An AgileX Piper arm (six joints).
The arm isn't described. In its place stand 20 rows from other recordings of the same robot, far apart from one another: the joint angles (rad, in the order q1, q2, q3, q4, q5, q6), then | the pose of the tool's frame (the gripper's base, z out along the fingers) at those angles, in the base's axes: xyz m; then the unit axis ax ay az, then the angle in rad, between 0 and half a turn.
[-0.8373 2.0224 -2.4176 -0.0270 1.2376 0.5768] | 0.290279 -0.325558 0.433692 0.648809 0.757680 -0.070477 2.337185
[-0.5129 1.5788 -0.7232 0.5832 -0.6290 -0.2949] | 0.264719 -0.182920 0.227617 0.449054 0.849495 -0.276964 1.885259
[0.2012 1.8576 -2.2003 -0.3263 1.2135 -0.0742] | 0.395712 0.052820 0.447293 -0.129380 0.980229 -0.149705 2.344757
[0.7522 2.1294 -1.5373 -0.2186 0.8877 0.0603] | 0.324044 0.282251 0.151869 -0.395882 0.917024 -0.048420 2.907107
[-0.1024 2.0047 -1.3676 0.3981 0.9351 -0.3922] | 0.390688 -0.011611 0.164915 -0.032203 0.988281 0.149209 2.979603
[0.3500 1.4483 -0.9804 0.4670 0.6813 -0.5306] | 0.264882 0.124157 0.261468 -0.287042 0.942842 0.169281 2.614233
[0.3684 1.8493 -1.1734 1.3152 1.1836 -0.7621] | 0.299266 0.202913 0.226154 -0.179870 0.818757 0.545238 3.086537
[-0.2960 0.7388 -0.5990 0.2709 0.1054 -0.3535] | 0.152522 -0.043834 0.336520 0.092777 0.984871 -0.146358 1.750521
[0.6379 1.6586 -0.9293 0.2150 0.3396 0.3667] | 0.259797 0.200634 0.193263 -0.044081 0.978870 0.199678 2.693093
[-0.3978 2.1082 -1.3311 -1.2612 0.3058 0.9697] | 0.401763 -0.197125 0.141523 0.116131 0.957235 -0.264981 2.505414
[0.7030 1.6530 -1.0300 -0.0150 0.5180 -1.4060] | 0.254858 0.215089 0.213064 -0.868368 0.486598 -0.095702 2.660601
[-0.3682 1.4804 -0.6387 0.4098 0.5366 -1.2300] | 0.229171 -0.068546 0.167352 -0.265453 0.964080 -0.009152 2.766459
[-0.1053 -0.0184 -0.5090 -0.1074 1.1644 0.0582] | -0.014433 -0.007485 0.271811 0.087795 0.993369 -0.074236 2.125396
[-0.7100 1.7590 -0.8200 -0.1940 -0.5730 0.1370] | 0.278645 -0.226961 0.193337 0.291006 0.932291 -0.214825 1.921883
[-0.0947 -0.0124 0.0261 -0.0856 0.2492 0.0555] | 0.054764 -0.007129 0.182627 0.042367 0.997200 -0.061613 1.750122
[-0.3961 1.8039 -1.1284 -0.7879 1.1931 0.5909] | 0.270623 -0.178168 0.199725 -0.278568 -0.894972 0.348462 3.014432
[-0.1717 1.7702 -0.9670 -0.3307 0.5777 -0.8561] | 0.316536 -0.071267 0.158661 -0.445722 0.880497 -0.161421 3.010491
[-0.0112 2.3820 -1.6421 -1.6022 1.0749 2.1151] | 0.478926 -0.085368 0.130344 0.479997 0.781301 -0.398962 2.102374
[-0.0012 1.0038 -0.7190 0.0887 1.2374 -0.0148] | 0.143477 0.007445 0.264452 0.004867 0.999092 0.042337 3.005245
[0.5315 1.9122 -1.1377 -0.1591 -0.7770 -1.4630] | 0.364549 0.226057 0.241608 -0.805079 0.394974 -0.442541 1.711913
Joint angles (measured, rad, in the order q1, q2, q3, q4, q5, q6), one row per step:
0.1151 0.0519 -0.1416 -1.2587 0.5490 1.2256
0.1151 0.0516 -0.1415 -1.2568 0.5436 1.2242
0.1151 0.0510 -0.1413 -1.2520 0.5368 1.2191
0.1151 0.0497 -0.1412 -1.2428 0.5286 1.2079
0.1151 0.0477 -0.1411 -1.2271 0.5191 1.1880
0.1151 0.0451 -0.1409 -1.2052 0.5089 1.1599
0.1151 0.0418 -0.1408 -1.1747 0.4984 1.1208
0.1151 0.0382 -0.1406 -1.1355 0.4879 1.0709
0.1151 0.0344 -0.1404 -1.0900 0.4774 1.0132
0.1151 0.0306 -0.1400 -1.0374 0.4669 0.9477
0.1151 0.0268 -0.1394 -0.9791 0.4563 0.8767
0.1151 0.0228 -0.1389 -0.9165 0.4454 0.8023
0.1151 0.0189 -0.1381 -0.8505 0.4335 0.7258
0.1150 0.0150 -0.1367 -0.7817 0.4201 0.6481
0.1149 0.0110 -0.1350 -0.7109 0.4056 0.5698
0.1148 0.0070 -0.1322 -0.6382 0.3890 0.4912
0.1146 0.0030 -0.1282 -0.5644 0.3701 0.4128
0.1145 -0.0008 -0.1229 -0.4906 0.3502 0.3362
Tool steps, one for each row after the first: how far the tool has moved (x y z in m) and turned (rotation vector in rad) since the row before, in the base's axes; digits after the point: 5 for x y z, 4 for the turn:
0.00016 0.00045 0.00007 -0.0001 -0.0012 0.0054
0.00020 0.00060 -0.00003 -0.0009 -0.0001 0.0072
0.00017 0.00077 -0.00011 -0.0023 0.0013 0.0094
0.00016 0.00097 -0.00029 -0.0042 0.0039 0.0118
0.00014 0.00112 -0.00050 -0.0059 0.0064 0.0137
0.00010 0.00129 -0.00072 -0.0079 0.0096 0.0158
0.00010 0.00147 -0.00101 -0.0098 0.0129 0.0179
0.00008 0.00163 -0.00114 -0.0113 0.0146 0.0198
0.00010 0.00182 -0.00134 -0.0122 0.0163 0.0221
0.00011 0.00202 -0.00145 -0.0122 0.0166 0.0243
0.00006 0.00219 -0.00136 -0.0117 0.0152 0.0263
0.00008 0.00240 -0.00132 -0.0108 0.0134 0.0286
0.00009 0.00261 -0.00128 -0.0097 0.0107 0.0306
0.00006 0.00274 -0.00111 -0.0087 0.0074 0.0319
0.00010 0.00289 -0.00111 -0.0075 0.0040 0.0333
0.00014 0.00298 -0.00108 -0.0064 0.0001 0.0339
0.00018 0.00293 -0.00117 -0.0047 -0.0026 0.0329

